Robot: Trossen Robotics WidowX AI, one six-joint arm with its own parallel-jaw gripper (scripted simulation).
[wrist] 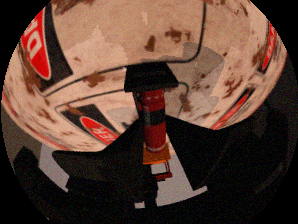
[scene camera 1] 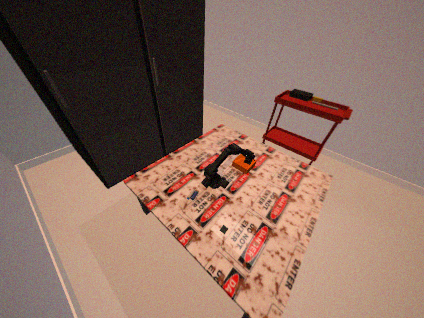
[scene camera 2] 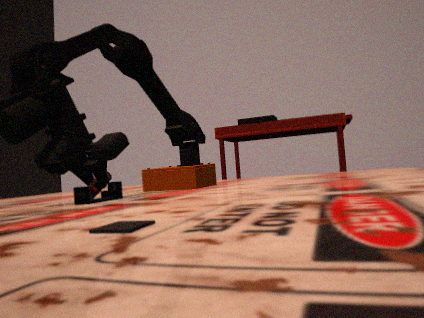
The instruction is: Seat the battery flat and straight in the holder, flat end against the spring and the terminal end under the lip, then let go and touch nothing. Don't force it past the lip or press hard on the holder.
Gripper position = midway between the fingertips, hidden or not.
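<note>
You'd find the gripper (scene camera 2: 99,187) here, and then there's the wrist view, where the gripper (wrist: 152,120) shows too, along with a battery (wrist: 151,104).
</note>
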